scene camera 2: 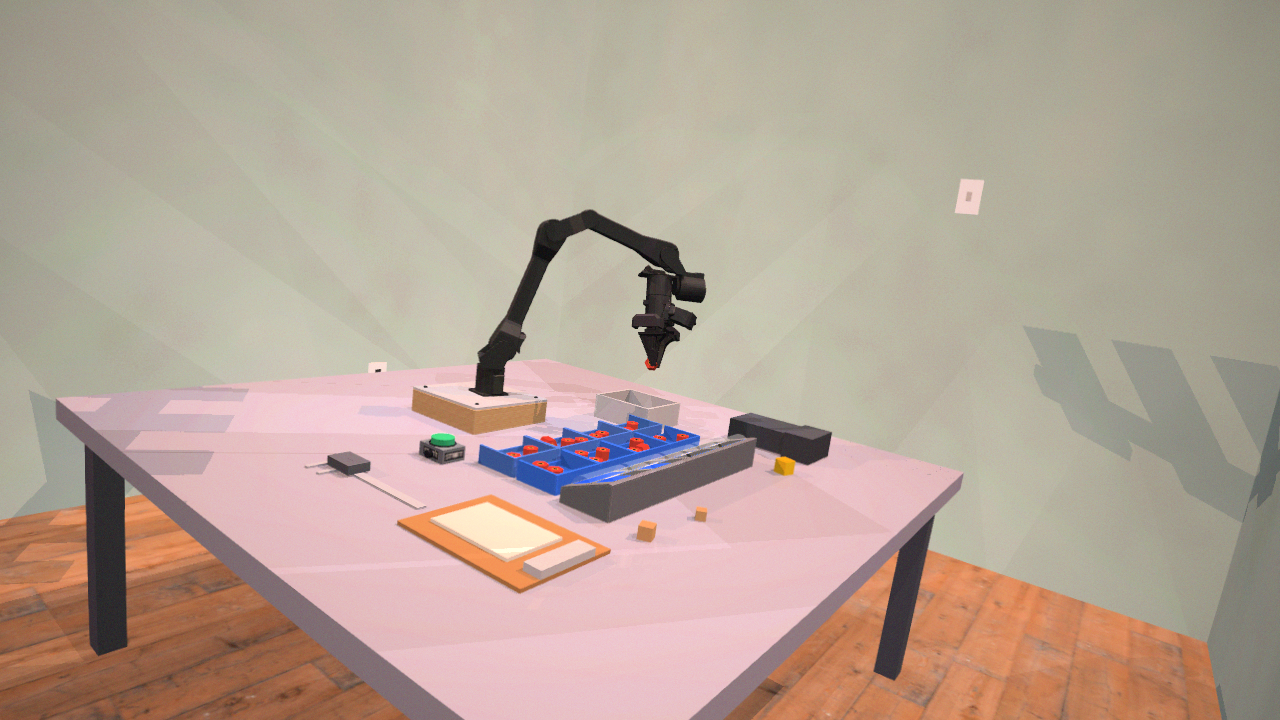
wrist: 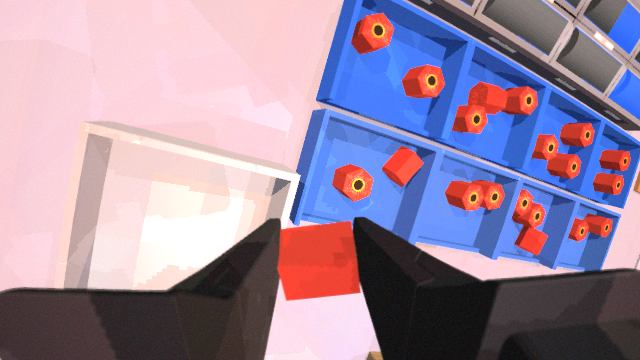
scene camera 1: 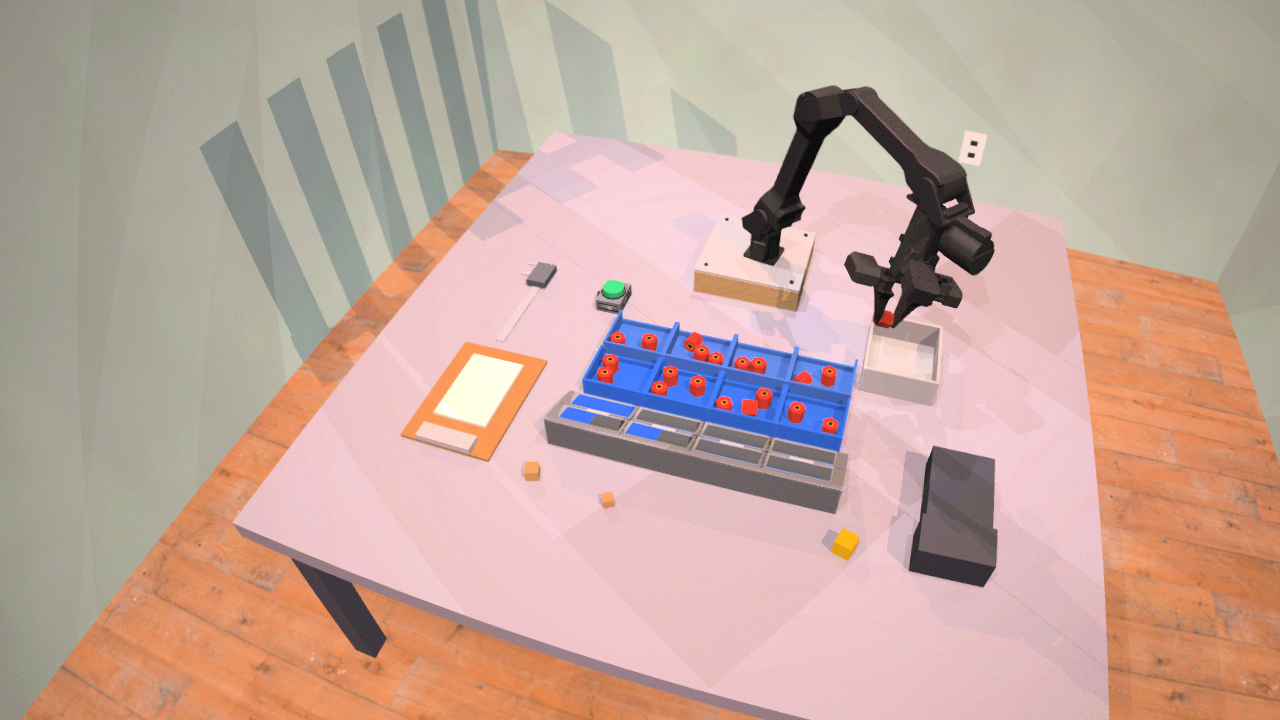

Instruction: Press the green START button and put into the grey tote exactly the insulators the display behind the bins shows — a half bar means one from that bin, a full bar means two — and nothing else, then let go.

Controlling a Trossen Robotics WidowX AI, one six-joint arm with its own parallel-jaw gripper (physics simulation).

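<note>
My gripper [scene camera 1: 886, 319] [scene camera 2: 653, 363] [wrist: 317, 229] is shut on a red insulator [scene camera 1: 884, 317] [scene camera 2: 650, 364] [wrist: 318, 262], above the tote's back left part in scene camera 1. In the wrist view the grey tote [scene camera 1: 899, 388] [scene camera 2: 617, 407] [wrist: 200, 152] lies left of the fingers; its visible floor is bare, its near part hidden. The blue bins [scene camera 1: 812, 430] [scene camera 2: 541, 481] [wrist: 390, 45] hold red insulators. The display [scene camera 1: 689, 457] [scene camera 2: 680, 485] shows, in scene camera 1, one full bar upper left, a half bar below it and a half bar in the second column's lower row. The green START button [scene camera 1: 614, 288] [scene camera 2: 443, 439] stands left.
A black block [scene camera 1: 957, 519] [scene camera 2: 778, 436] lies right of the display. A yellow cube [scene camera 1: 844, 543] [scene camera 2: 784, 465] and two small orange cubes lie before the display. An orange clipboard [scene camera 1: 417, 428] [scene camera 2: 420, 526] and a grey plug-like object [scene camera 1: 540, 274] [scene camera 2: 348, 462] lie left.
</note>
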